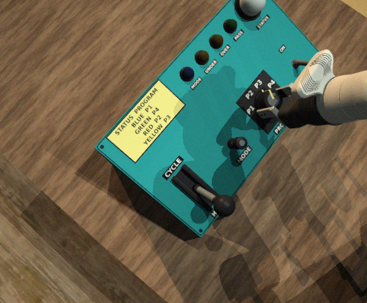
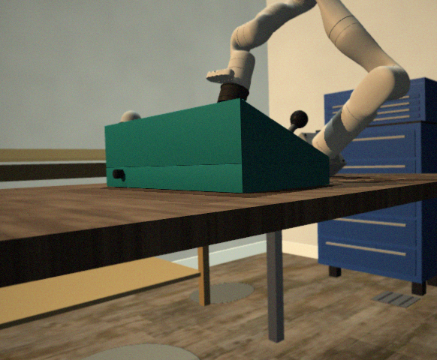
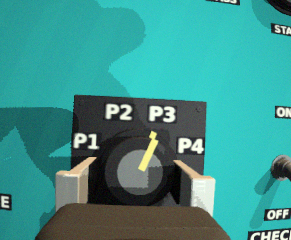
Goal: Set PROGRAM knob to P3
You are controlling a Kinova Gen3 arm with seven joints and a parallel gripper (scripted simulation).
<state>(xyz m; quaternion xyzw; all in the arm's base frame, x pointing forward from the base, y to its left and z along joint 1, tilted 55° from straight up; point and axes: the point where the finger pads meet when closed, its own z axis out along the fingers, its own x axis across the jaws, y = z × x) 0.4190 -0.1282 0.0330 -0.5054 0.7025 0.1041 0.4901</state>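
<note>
My hand is 40 mm short of the teal console, 60 mm to the right of it and 20 mm above it. Also, from my hand: cycle lever (20 mm behind, 240 mm to the left, 10 mm above); then mode button (10 mm ahead, 120 mm to the left); then check toggle (120 mm to the right, 10 mm below).
</note>
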